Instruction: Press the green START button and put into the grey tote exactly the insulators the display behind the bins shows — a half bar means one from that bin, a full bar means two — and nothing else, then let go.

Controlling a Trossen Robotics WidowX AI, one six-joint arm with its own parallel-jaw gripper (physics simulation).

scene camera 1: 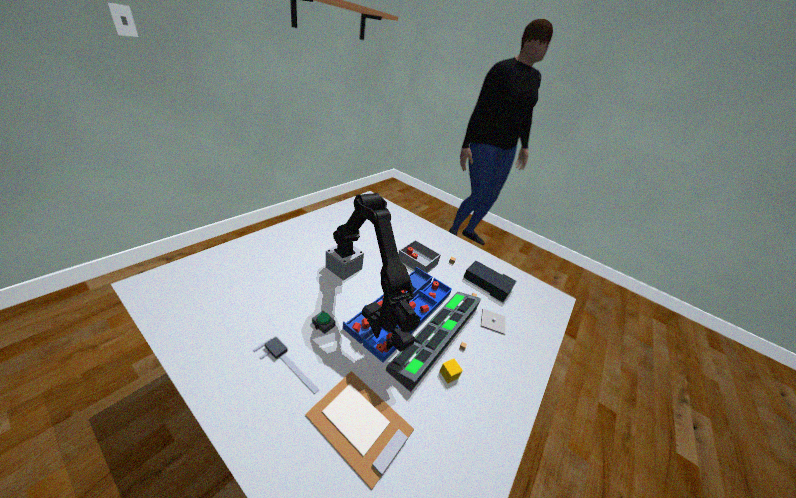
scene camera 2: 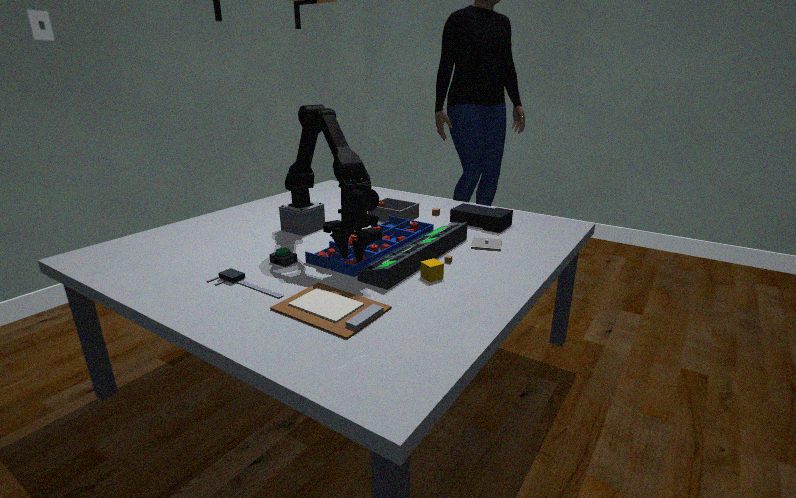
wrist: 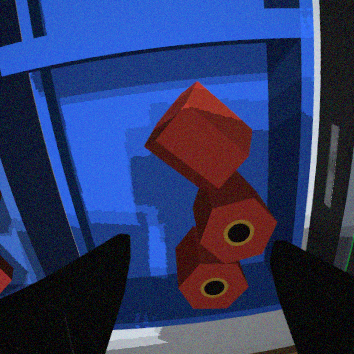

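The blue bins (scene camera 1: 365, 345) (scene camera 2: 328, 263) (wrist: 150, 27) hold red hexagonal insulators. In the wrist view the near bin holds a tilted insulator (wrist: 197, 140), a middle one (wrist: 215, 235) and a lowest one (wrist: 192, 289); they touch or overlap. My gripper (scene camera 1: 389, 339) (scene camera 2: 352, 258) (wrist: 201, 248) is open and empty over this bin, its fingertips left and right of the lower two. The grey tote (scene camera 1: 417, 263) (scene camera 2: 405, 215) holds two red insulators (scene camera 1: 410, 250) (scene camera 1: 414, 256). The display (scene camera 1: 402, 375) (scene camera 2: 422, 260) shows three green areas; exact bar lengths are unclear. The green START button (scene camera 1: 323, 317) (scene camera 2: 283, 251) stands left of the bins.
A black box (scene camera 1: 488, 280) (scene camera 2: 481, 216) and a pale plate (scene camera 1: 492, 321) (scene camera 2: 486, 243) lie beyond the display. A yellow cube (scene camera 1: 450, 370) (scene camera 2: 432, 270) stands beside it. A clipboard (scene camera 1: 355, 418) (scene camera 2: 325, 303) and a caliper (scene camera 1: 299, 372) (scene camera 2: 261, 287) lie nearer. A person (scene camera 1: 504, 105) (scene camera 2: 478, 64) stands behind the table.
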